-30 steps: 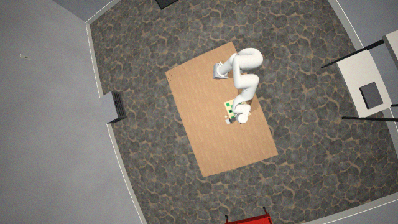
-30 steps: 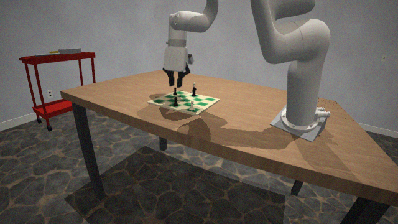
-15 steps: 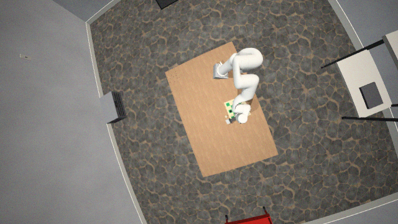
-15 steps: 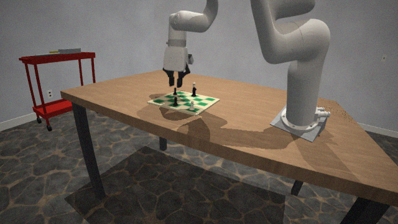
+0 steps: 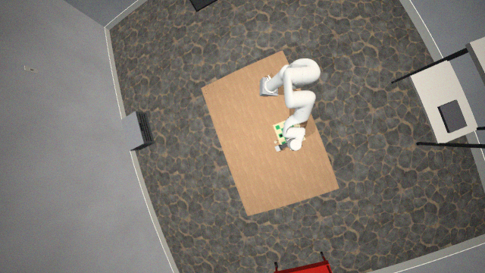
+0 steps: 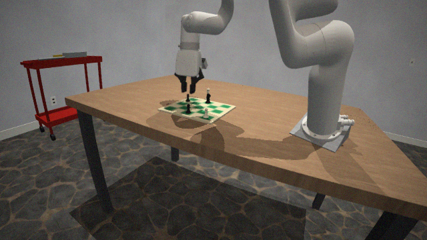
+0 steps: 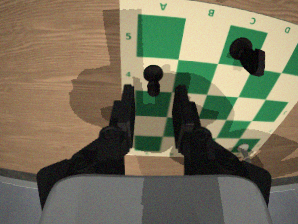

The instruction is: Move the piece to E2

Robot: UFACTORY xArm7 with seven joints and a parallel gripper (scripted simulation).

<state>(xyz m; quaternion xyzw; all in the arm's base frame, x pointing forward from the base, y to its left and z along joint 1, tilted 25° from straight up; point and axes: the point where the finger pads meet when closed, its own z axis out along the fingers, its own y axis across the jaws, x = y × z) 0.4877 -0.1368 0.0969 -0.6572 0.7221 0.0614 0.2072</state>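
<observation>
Right now my hand is 140 mm past the white pawn, 130 mm to the right of it and 40 mm above it. The rest, counted from my hand: black piece (80 mm behind, 40 mm below, 30 mm to the right); then cream chessboard (70 mm behind, 60 mm below, 50 mm to the left); then white piece (90 mm to the right, 50 mm behind, 40 mm below).
</observation>
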